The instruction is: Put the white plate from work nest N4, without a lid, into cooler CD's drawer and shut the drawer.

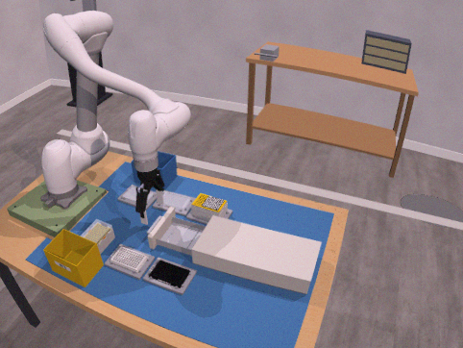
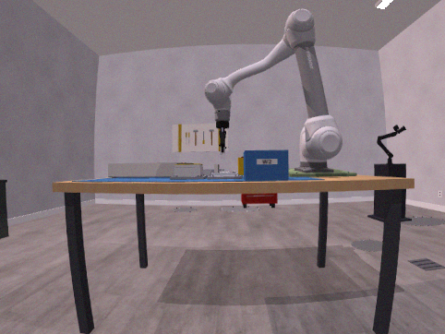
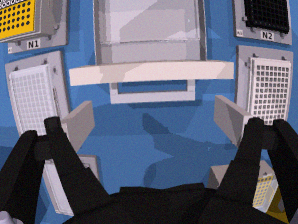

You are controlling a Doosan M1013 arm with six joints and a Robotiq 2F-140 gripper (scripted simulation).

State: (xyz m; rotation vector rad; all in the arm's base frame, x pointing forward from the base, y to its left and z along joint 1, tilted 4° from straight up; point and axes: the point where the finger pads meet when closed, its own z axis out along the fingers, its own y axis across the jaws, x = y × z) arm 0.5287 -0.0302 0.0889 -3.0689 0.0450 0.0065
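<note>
The white plate is 190 mm to the right of my hand, 100 mm below it and 20 mm behind it. The rest, counted from my hand: nest: 190 mm to the right, 110 mm below, 20 mm behind; drawer: 160 mm ahead, 90 mm below; black plate: 200 mm to the right, 160 mm ahead, 100 mm below.
</note>
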